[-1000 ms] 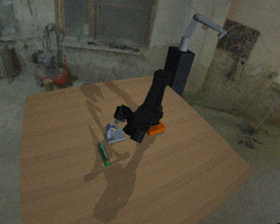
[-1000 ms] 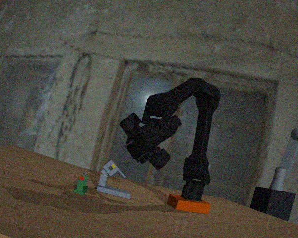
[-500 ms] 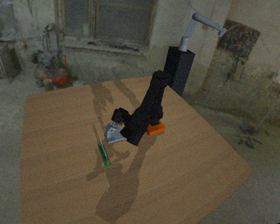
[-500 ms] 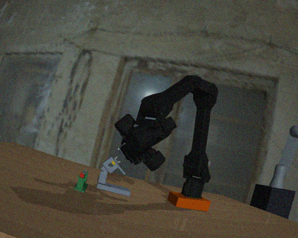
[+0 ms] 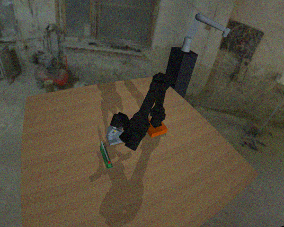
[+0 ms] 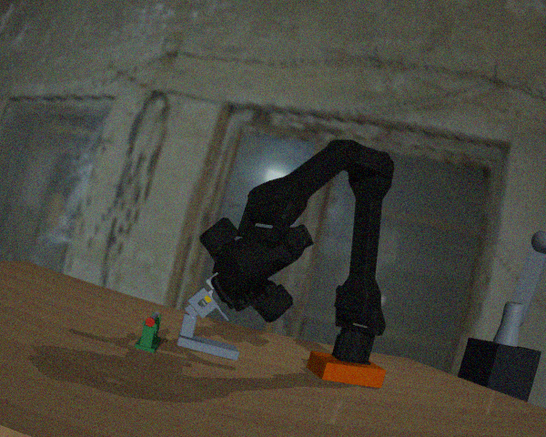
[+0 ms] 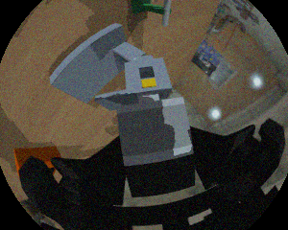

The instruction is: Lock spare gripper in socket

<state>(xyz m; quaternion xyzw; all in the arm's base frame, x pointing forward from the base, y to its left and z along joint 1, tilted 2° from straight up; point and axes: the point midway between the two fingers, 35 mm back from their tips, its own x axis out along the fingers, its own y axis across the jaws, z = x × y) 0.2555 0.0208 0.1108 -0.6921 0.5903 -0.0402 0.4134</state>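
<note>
The green holder is 130 mm to the left of my gripper tip, 110 mm ahead of it and 100 mm below it. The rest, counted from my gripper tip: spare gripper 20 mm to the left; then socket 70 mm below, 20 mm to the left, 20 mm ahead.
</note>
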